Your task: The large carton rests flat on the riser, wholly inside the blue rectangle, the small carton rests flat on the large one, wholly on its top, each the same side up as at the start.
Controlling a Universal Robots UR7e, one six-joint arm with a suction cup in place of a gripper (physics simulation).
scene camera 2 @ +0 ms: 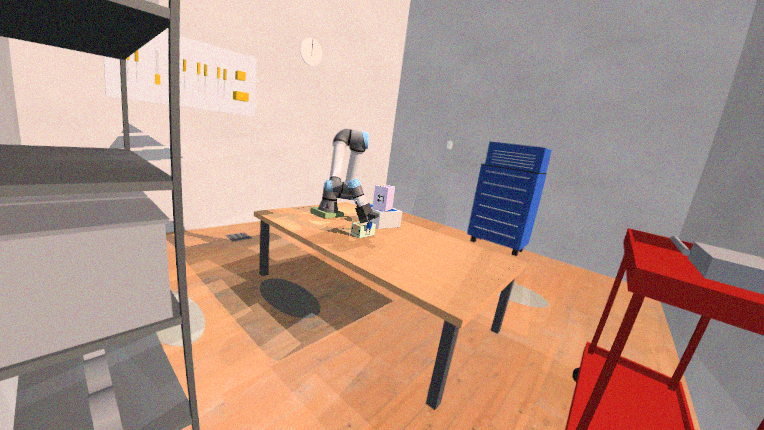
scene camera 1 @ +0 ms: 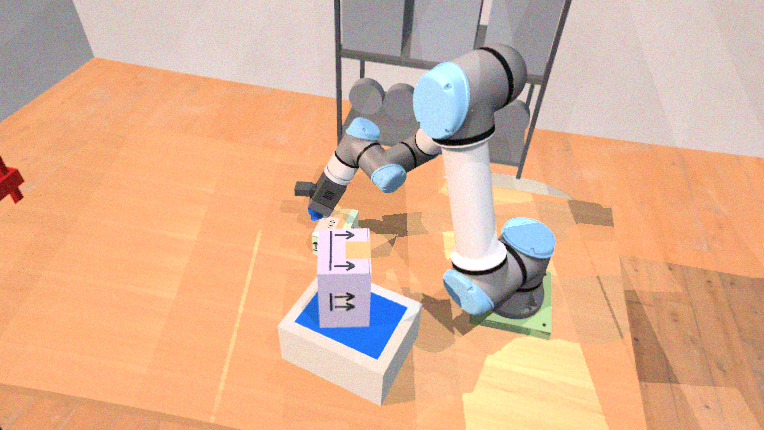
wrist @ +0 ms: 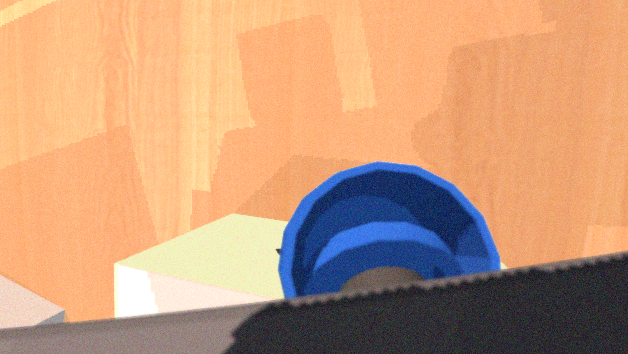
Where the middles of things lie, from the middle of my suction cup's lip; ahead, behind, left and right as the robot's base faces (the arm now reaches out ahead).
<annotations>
The small carton [scene camera 1: 341, 218] is 6 cm behind my suction cup and 4 cm below it. The rest, counted from my suction cup: white riser [scene camera 1: 363, 360] (30 cm to the left, 24 cm behind, 2 cm below); large carton [scene camera 1: 344, 272] (28 cm to the left, 21 cm behind, 13 cm above).
</annotations>
